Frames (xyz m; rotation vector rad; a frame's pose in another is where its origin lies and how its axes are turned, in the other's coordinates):
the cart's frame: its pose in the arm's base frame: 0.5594 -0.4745 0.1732 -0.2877 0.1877 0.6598
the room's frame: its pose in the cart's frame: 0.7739 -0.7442 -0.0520 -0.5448 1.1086 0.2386
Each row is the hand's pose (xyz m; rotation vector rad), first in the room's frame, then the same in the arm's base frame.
Working: the room's frame: its pose in the arm's base frame: 1.6214 -0.6065 0.0727 -1.1613 1.1220 0.7204

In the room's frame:
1: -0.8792 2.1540 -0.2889 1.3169 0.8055 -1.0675
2: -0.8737 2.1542 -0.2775 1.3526 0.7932 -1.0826
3: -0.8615 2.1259 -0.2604 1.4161 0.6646 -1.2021
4: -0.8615 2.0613 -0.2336 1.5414 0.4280 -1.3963
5: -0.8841 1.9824 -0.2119 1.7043 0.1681 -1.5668
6: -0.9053 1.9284 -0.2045 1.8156 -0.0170 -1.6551
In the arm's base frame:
1: -0.6814 -0.1799 0.1793 -0.6294 1.0387 -1.2748
2: -0.6763 -0.1696 0.1741 -0.5967 1.0183 -1.2934
3: -0.6418 -0.1626 0.1721 -0.5364 0.8530 -1.3150
4: -0.5757 -0.1554 0.1938 -0.4035 0.5710 -1.3475
5: -0.5056 -0.1551 0.2416 -0.2187 0.2955 -1.3750
6: -0.4616 -0.1613 0.2797 -0.0836 0.1251 -1.3771

